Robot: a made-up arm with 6 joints.
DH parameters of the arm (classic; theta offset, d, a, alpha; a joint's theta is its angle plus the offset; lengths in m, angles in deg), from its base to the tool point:
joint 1: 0 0.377 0 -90
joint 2: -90 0 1.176 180
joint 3: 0 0 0 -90
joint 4: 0 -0.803 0 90
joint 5: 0 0.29 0 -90
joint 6: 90 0 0 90
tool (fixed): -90 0 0 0
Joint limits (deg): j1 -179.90..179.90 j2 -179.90..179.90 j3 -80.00..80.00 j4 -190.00..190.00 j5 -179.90..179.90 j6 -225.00..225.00
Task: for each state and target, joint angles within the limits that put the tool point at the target. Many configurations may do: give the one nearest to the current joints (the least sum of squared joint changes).
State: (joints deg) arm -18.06 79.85 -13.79 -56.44 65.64 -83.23
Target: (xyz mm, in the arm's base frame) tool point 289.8 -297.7 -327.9
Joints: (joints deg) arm -25.03 105.49 -29.53 -59.52 65.64 -83.23
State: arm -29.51 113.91 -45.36 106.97 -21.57 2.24
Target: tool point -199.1 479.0 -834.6
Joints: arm -52.45 163.31 -28.65 117.54 -21.57 2.24
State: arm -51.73 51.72 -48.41 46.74 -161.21 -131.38
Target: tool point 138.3 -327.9 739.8
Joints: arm -12.67 7.94 -80.00 3.07 -161.21 -131.38
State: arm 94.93 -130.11 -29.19 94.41 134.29 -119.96
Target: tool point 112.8 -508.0 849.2
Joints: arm 102.59 -93.79 -73.55 90.13 134.29 -119.96
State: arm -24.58 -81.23 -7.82 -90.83 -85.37 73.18
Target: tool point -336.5 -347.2 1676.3
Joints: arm 28.65 -56.98 11.92 -60.37 -85.37 73.18
